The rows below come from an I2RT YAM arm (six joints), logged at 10 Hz.
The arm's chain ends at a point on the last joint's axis. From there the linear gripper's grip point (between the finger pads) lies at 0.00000 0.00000 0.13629 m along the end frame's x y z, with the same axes.
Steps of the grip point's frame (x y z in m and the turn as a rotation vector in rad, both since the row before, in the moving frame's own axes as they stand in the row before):
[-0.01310, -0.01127, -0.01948, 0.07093, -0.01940, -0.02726]
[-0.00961, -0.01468, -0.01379, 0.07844, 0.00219, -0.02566]
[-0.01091, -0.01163, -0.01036, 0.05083, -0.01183, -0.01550]
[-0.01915, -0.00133, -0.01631, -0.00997, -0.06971, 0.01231]
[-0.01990, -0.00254, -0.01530, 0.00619, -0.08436, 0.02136]
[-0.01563, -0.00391, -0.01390, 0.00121, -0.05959, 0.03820]
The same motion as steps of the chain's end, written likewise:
[-0.01033, -0.00165, -0.01911, 0.07093, -0.01940, -0.02726]
[-0.00977, -0.00400, -0.01337, 0.07844, 0.00219, -0.02566]
[-0.00924, -0.00472, -0.01017, 0.05083, -0.01183, -0.01550]
[-0.00965, -0.00263, -0.01597, -0.00997, -0.06971, 0.01231]
[-0.00843, -0.00157, -0.01481, 0.00619, -0.08436, 0.02136]
[-0.00752, -0.00359, -0.01366, 0.00121, -0.05959, 0.03820]

